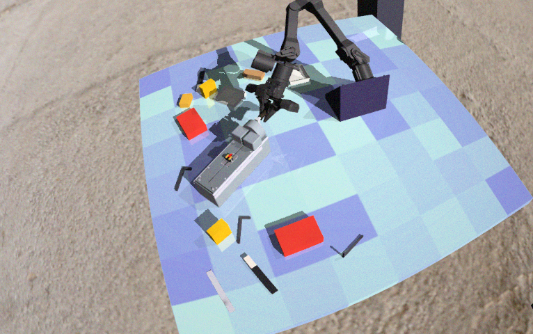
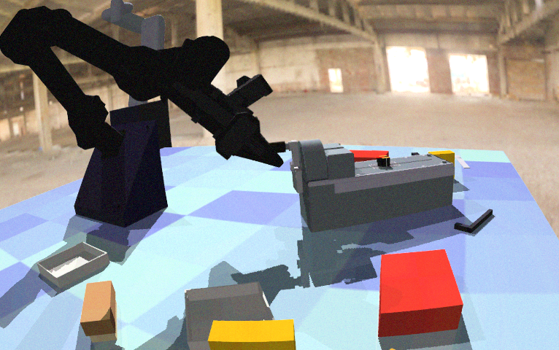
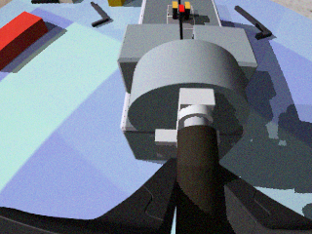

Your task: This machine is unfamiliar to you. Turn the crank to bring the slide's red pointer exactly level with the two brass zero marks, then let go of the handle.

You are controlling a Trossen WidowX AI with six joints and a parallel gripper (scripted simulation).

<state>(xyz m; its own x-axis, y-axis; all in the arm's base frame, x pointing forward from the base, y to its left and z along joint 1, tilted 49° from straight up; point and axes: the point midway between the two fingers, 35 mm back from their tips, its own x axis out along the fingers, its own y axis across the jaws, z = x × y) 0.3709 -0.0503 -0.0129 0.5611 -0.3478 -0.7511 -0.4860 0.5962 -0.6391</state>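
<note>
The dark crank handle lies 1 cm behind my gripper tip, 1 cm to the right of it and 2 cm above it. The rest, counted from my gripper tip: red pointer: 14 cm ahead, 8 cm to the left, 1 cm below; tan block: 8 cm behind, 34 cm to the right, 8 cm below.
</note>
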